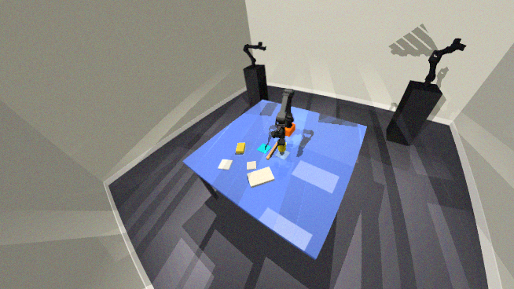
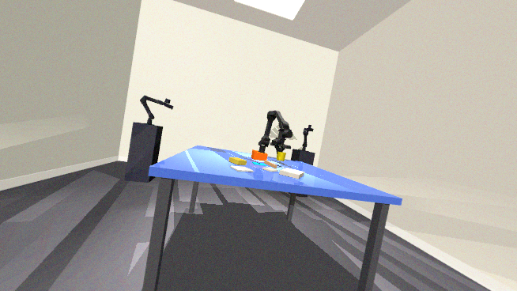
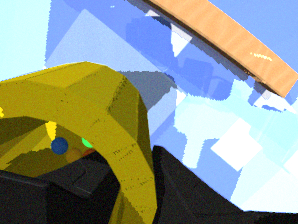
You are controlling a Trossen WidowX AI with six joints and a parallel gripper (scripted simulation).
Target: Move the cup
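Now: gripper tip 160 mm to the left of the teal pad, 90 mm above it and 40 mm short of it. Round my gripper tip: yellow cup 20 mm ahead, 10 mm to the left; then green marble 20 mm to the left, 20 mm below, 20 mm ahead; then blue marble 30 mm to the left, 30 mm ahead, 20 mm below.
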